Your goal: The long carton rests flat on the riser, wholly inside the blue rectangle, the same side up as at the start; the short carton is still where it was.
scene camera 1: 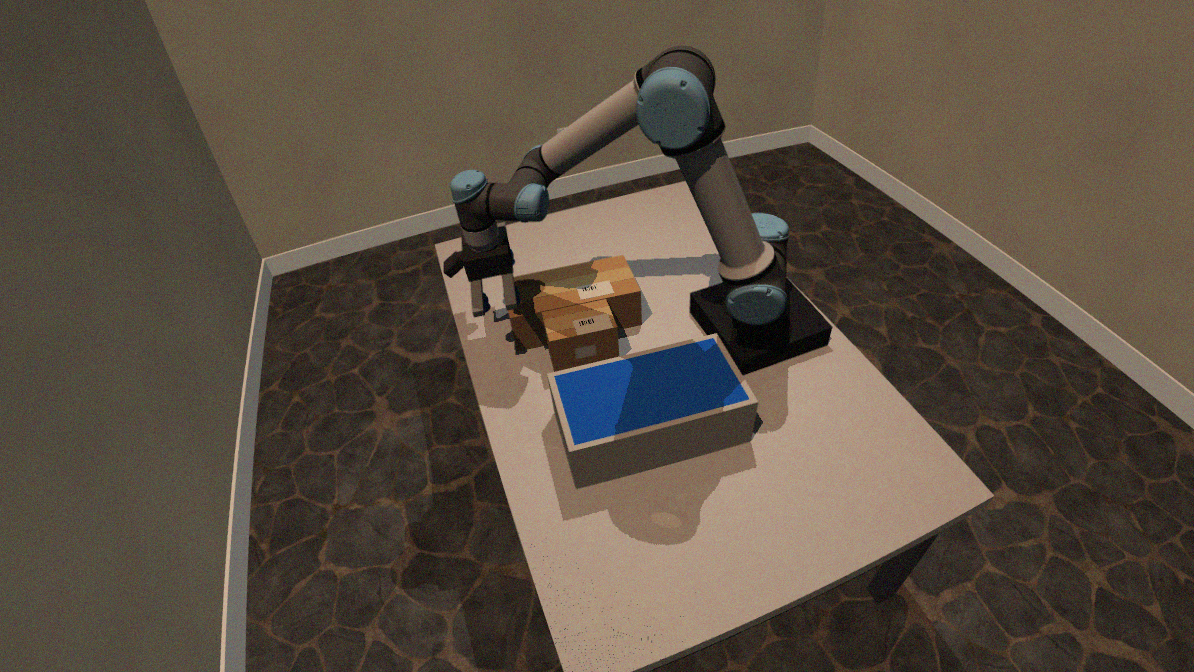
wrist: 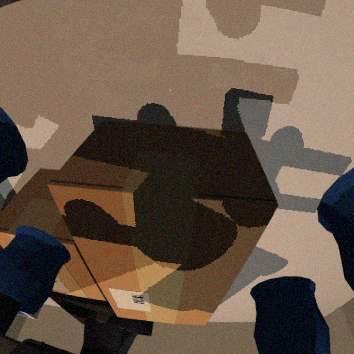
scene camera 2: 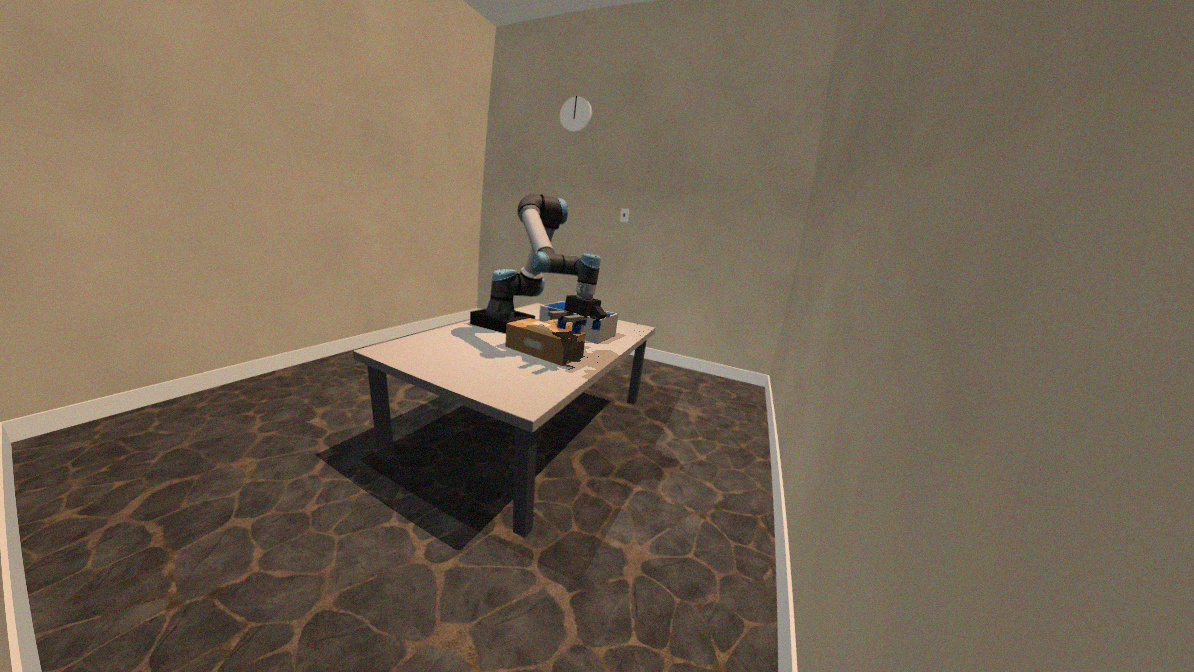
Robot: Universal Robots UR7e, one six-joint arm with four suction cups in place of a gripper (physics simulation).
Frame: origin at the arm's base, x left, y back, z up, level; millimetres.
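Seen in the pictures: hand, tool point: (scene camera 1: 495,284) (wrist: 160,234) (scene camera 2: 579,328); arm's base, link origin: (wrist: 112,320) (scene camera 2: 500,314).
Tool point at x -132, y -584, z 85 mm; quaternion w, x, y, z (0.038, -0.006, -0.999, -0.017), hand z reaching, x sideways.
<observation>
Pixels of each thing's middle, then the offset from my tool point to it. Level surfaces: height alone.
- long carton, body centre: (wrist: 164,250) (scene camera 1: 571,301) (scene camera 2: 544,340) dx +1, dy +169, dz -92 mm
- short carton, body centre: (wrist: 71,237) (scene camera 1: 580,336) (scene camera 2: 563,334) dx +131, dy +168, dz -92 mm
- grey riser, body centre: (scene camera 1: 649,408) (scene camera 2: 578,320) dx +381, dy +262, dz -85 mm
- blue rectangle, body centre: (scene camera 1: 649,387) dx +381, dy +262, dz -25 mm
- table, surface height: dz -145 mm
The long carton (scene camera 1: 619,272) (scene camera 2: 534,340) (wrist: 200,300) lies flat on the table, its barcode label on top. The short carton (scene camera 1: 574,340) (wrist: 30,212) lies against its side, between it and the riser; in scene camera 2 it is mostly hidden. The grey riser (scene camera 1: 660,452) (scene camera 2: 606,328) stands beside the short carton, with the blue rectangle (scene camera 1: 651,392) bare on its top. My gripper (scene camera 1: 492,307) (scene camera 2: 582,323) (wrist: 167,228) hangs by the cartons' end near the table's left edge in scene camera 1. It is open, its blue suction cups carrying nothing. The exact height above the long carton is unclear.
The arm's black base (scene camera 1: 802,333) (scene camera 2: 480,318) stands on the table (scene camera 1: 835,492) (scene camera 2: 467,375), across from the gripper, near the riser and the cartons. The arm arches above the table. The table's left edge in scene camera 1 runs close to the gripper.
</observation>
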